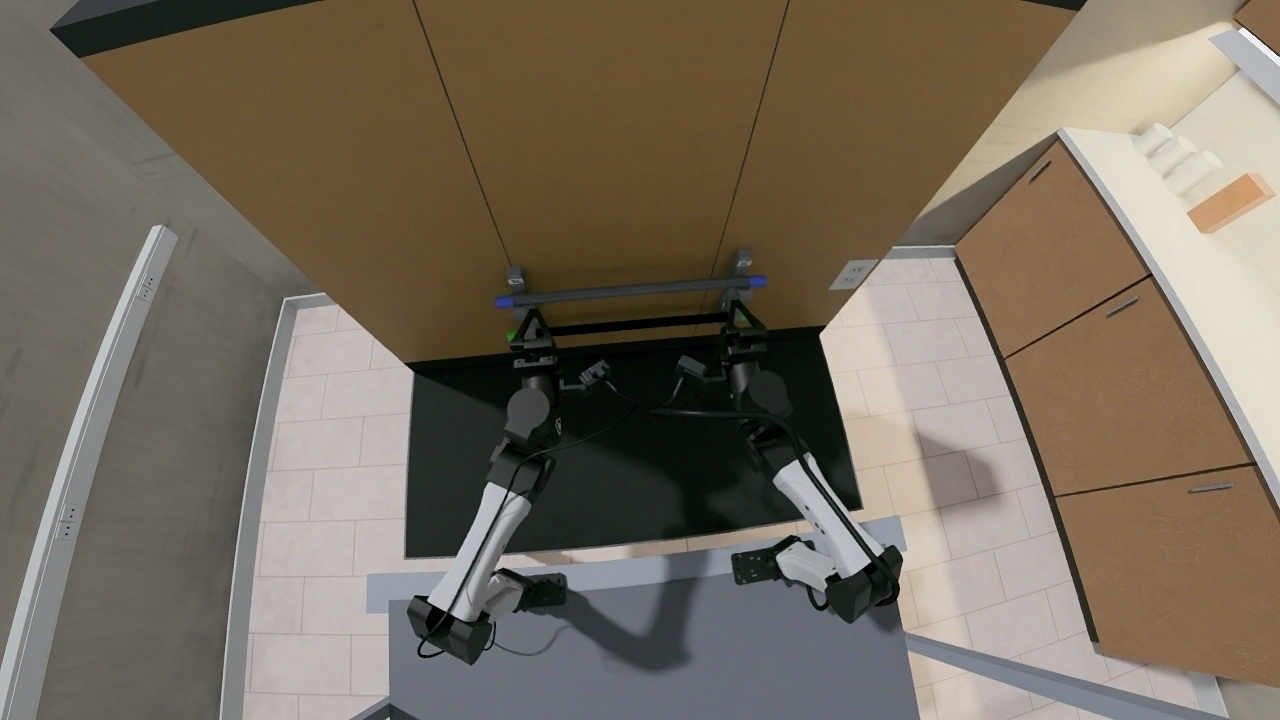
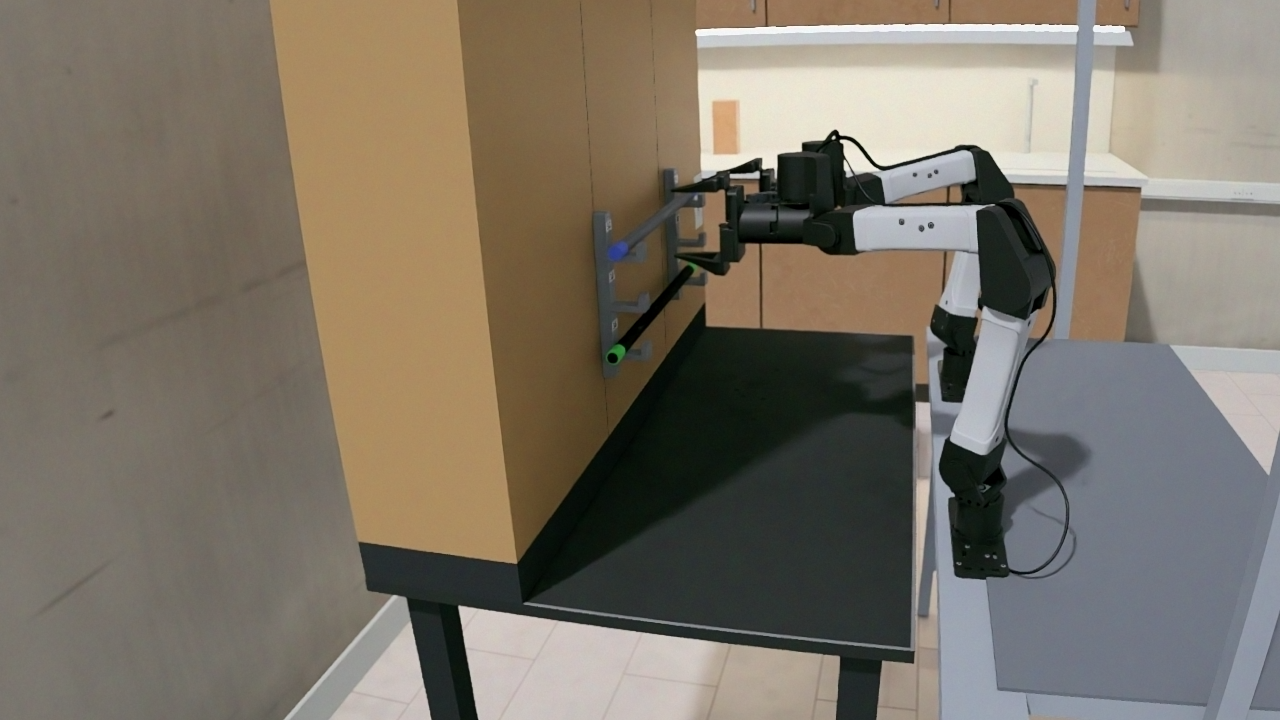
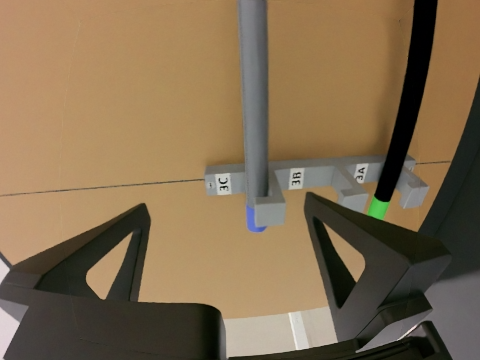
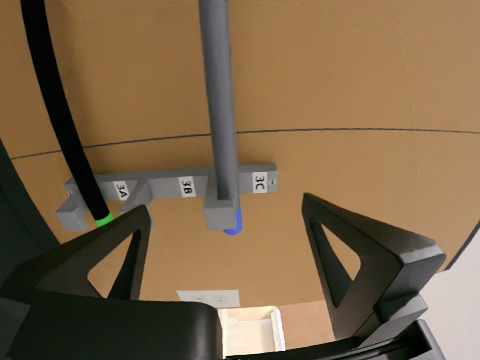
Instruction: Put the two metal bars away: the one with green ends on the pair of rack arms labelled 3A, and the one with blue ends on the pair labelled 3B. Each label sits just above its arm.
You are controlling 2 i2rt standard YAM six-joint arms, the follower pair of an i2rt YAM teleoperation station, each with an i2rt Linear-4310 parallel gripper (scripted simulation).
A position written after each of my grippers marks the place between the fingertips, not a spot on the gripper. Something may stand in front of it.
Note:
In view: my left gripper (image 2: 673, 223), my right gripper (image 4: 224, 207), a green-ended black bar (image 1: 715, 317), a blue-ended grey bar (image 1: 749, 281) and a brown wall panel (image 3: 100, 100).
The green-ended black bar also shows in image 2 (image 2: 617, 352). The blue-ended grey bar is seen too in image 2 (image 2: 616, 252). My left gripper also shows in image 3 (image 3: 225, 206).

